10 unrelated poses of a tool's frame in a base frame.
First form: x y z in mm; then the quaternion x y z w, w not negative.
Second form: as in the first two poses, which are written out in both.
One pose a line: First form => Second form
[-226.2 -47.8 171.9 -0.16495 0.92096 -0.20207 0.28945] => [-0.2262 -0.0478 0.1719 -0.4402 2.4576 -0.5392]
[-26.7 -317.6 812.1 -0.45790 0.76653 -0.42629 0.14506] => [-0.0267 -0.3176 0.8121 -1.3192 2.2083 -1.2281]
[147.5 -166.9 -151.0 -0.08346 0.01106 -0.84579 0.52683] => [0.1475 -0.1669 -0.1510 -0.1995 0.0264 -2.0219]
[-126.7 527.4 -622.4 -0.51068 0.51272 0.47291 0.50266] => [-0.1267 0.5274 -0.6224 -1.2336 1.2385 1.1424]
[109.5 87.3 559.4 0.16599 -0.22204 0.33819 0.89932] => [0.1095 0.0873 0.5594 0.3436 -0.4596 0.7000]
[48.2 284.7 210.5 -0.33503 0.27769 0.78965 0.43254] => [0.0482 0.2847 0.2105 -0.8350 0.6921 1.9679]
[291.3 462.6 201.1 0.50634 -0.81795 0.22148 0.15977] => [0.2913 0.4626 0.2011 1.4468 -2.3372 0.6329]
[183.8 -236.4 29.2 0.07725 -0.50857 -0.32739 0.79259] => [0.1838 -0.2364 0.0292 0.1662 -1.0939 -0.7042]
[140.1 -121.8 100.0 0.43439 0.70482 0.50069 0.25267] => [0.1401 -0.1218 0.1000 1.1811 1.9164 1.3613]
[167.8 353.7 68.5 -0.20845 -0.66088 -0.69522 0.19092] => [0.1678 0.3537 0.0685 -0.5856 -1.8565 -1.9529]
